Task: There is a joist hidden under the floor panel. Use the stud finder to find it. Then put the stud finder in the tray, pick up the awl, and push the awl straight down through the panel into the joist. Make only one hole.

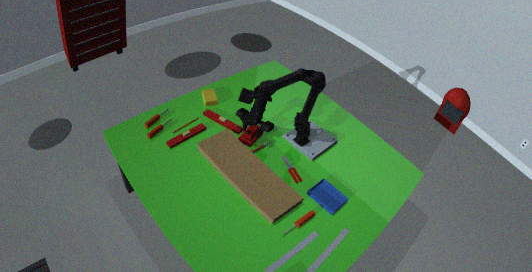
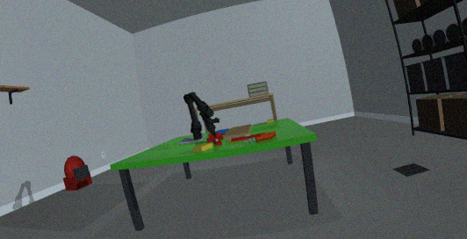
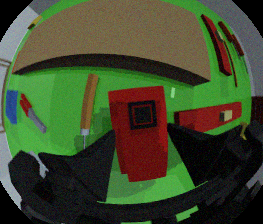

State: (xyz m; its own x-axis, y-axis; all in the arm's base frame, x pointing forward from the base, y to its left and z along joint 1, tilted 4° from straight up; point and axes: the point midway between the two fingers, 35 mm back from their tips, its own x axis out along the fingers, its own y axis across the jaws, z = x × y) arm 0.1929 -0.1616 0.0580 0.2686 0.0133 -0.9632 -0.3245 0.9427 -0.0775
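Now: the awl 80 mm to the left of my gripper tip, 20 mm below it and 10 mm behind it. The rest, counted from my gripper tip: stud finder: 20 mm above, 10 mm ahead; blue tray: 490 mm to the left, 60 mm behind, 10 mm below.
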